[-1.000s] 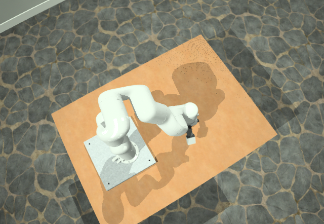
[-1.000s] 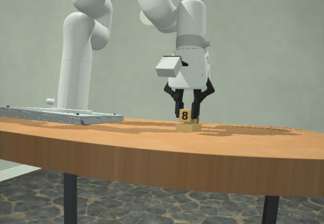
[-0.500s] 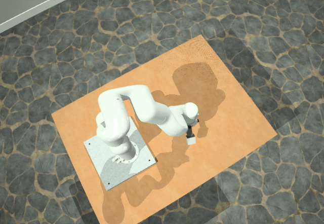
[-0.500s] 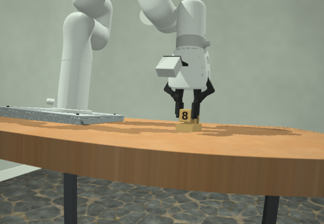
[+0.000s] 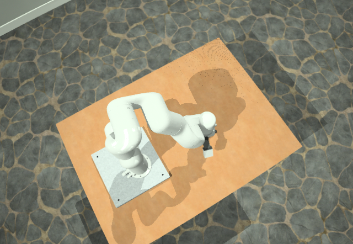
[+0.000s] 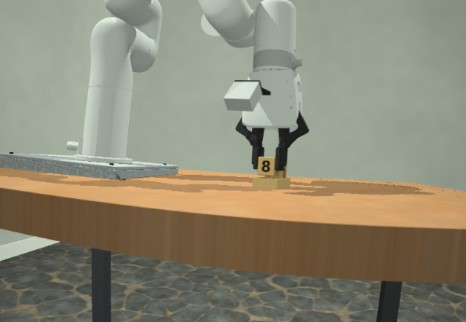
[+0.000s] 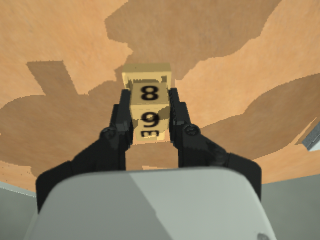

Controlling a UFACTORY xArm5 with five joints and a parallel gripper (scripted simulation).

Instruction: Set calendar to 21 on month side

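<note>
The wooden calendar tray is 10 mm ahead of my hand, 10 mm to the left of it and 40 mm below it.
</note>
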